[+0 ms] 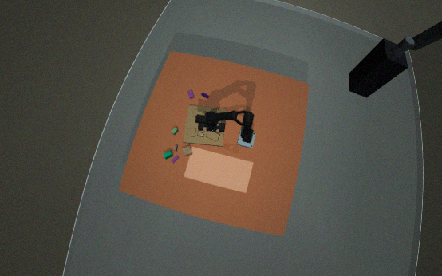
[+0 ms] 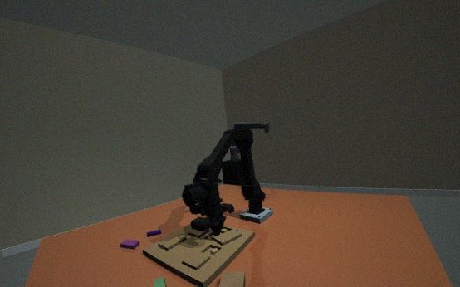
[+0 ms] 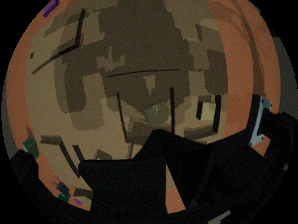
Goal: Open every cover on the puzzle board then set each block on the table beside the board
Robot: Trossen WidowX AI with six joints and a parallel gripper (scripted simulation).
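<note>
My gripper tip is 6 cm short of the tan puzzle board and 2 cm to the left of it. Also, from my gripper tip: dark purple block 13 cm ahead, 27 cm to the right, 2 cm below.
</note>
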